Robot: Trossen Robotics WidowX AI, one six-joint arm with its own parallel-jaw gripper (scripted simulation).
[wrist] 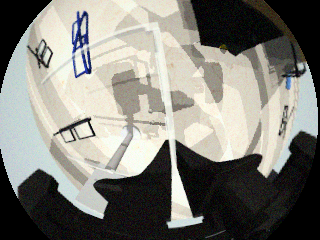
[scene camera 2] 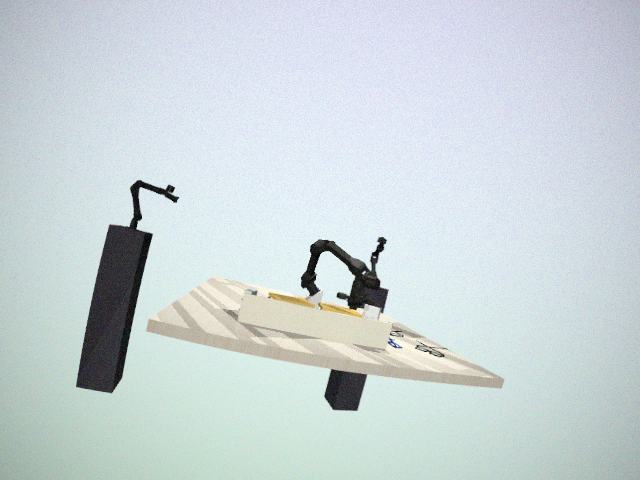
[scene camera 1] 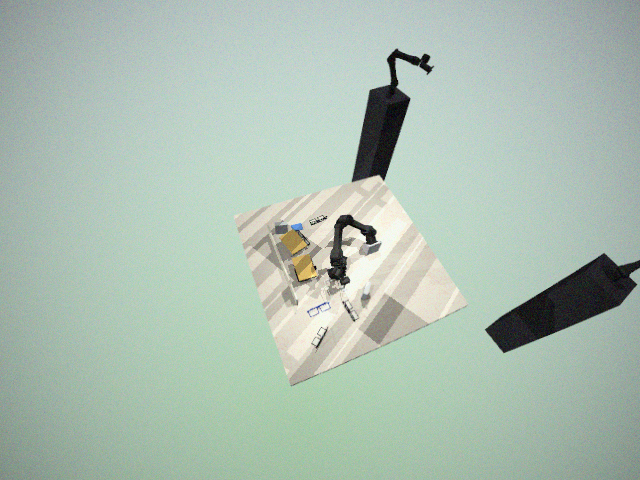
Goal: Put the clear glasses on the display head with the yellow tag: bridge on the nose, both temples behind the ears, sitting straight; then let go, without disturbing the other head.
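I can see my gripper [wrist: 169, 142] in the wrist view. Scene camera 2, for its part, gives me a pale rail [scene camera 2: 256, 310].
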